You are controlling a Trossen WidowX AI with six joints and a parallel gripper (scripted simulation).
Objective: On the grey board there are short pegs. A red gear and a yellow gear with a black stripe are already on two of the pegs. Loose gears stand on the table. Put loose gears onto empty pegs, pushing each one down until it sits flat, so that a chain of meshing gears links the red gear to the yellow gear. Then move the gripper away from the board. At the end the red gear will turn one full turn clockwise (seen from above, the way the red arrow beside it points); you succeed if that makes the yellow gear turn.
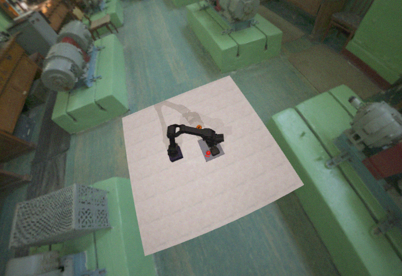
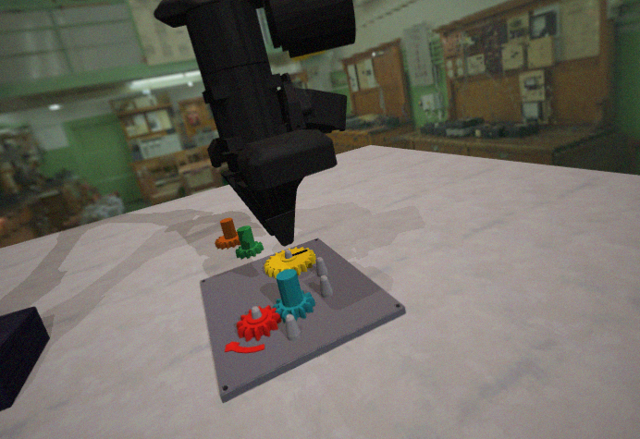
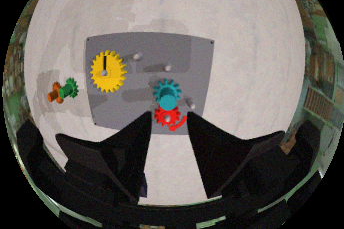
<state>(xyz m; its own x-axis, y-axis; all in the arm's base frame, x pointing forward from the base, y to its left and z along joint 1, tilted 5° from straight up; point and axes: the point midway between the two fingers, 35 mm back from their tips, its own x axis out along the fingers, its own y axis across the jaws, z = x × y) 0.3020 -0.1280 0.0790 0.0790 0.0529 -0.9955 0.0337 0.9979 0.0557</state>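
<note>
My gripper tip is now 20 cm to the right of the green gear, 7 cm above it and 1 cm short of it. The rest, counted from my gripper tip: red gear (7 cm below, 4 cm behind); then red arrow (8 cm below, 6 cm behind, 2 cm to the right); then teal gear (6 cm below).
</note>
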